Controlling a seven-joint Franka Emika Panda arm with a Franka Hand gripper.
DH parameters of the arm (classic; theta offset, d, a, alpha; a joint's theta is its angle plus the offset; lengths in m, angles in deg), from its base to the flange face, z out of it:
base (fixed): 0 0 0 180
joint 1: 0 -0.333 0 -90
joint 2: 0 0 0 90
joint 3: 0 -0.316 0.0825 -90
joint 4: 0 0 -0.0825 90
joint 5: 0 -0.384 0 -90
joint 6: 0 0 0.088 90
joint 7: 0 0.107 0 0
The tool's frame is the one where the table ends.
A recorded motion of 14 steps. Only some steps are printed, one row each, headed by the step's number.
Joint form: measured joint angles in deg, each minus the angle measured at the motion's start. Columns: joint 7, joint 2, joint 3, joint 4, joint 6, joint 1, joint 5.
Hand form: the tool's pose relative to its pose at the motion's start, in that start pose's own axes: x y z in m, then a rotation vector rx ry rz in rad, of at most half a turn. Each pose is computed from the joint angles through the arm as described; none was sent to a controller.
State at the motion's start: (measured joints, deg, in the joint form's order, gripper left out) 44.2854 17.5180 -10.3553 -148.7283 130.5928 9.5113 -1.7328
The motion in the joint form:
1: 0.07 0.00 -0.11 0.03 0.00 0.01 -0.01
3: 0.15 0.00 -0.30 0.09 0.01 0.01 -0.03
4: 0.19 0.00 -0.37 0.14 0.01 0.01 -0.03
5: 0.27 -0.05 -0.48 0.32 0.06 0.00 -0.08
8: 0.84 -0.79 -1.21 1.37 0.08 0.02 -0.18
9: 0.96 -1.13 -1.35 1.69 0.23 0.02 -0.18
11: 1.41 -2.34 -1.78 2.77 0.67 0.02 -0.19
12: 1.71 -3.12 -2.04 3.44 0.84 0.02 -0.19
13: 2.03 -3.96 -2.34 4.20 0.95 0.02 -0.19
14: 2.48 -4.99 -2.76 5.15 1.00 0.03 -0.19
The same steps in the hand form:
1: -0.0004 -0.0006 -0.0002 0.0000 0.0007 -0.0003
3: -0.0011 -0.0018 -0.0006 0.0003 0.0020 -0.0019
4: -0.0013 -0.0023 -0.0010 0.0006 0.0029 -0.0024
5: -0.0012 -0.0037 -0.0021 0.0030 0.0049 -0.0025
8: -0.0011 -0.0116 -0.0046 0.0071 0.0089 -0.0041
9: -0.0005 -0.0139 -0.0048 0.0091 0.0102 -0.0047
11: 0.0017 -0.0214 -0.0048 0.0147 0.0125 -0.0051
12: 0.0030 -0.0260 -0.0044 0.0167 0.0121 -0.0050
13: 0.0042 -0.0310 -0.0041 0.0184 0.0113 -0.0052
14: 0.0054 -0.0374 -0.0036 0.0198 0.0094 -0.0052

